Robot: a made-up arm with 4 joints.
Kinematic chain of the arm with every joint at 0, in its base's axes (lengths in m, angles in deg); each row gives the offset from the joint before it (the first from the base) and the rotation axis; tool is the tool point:
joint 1: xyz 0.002 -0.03 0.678 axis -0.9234 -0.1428 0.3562
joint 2: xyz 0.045 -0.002 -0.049 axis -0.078 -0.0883 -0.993
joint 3: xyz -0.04 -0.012 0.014 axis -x
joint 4: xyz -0.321 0.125 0 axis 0.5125 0.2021 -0.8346
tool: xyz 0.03 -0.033 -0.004
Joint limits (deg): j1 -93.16..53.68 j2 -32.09..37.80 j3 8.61..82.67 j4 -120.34..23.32
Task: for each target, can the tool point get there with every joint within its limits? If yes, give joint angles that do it. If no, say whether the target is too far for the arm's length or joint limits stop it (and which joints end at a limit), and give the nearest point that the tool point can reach.
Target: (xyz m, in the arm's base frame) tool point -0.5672 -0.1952 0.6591
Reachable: no: too far | nearest point -0.3144 -0.1268 0.6520 | short by 0.262 m
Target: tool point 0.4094 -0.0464 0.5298
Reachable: no: joint limits stop it (at a limit: joint 1, joint 2) | nearest point -0.1618 -0.0285 0.3868 | short by 0.589 m
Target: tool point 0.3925 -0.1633 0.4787
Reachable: no: joint limits stop it (at a limit: joint 1, joint 2) | nearest point -0.1659 -0.0773 0.3866 | short by 0.572 m
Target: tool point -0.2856 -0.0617 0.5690
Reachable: yes | joints -8.99 -16.57 59.57 -1.85
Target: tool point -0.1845 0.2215 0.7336
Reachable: yes | joints -56.44 15.84 72.90 -53.74
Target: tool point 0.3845 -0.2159 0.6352
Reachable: no: joint limits stop it (at a limit: joint 1, joint 2, joint 3) | nearest point -0.1504 -0.3048 0.7129 | short by 0.548 m
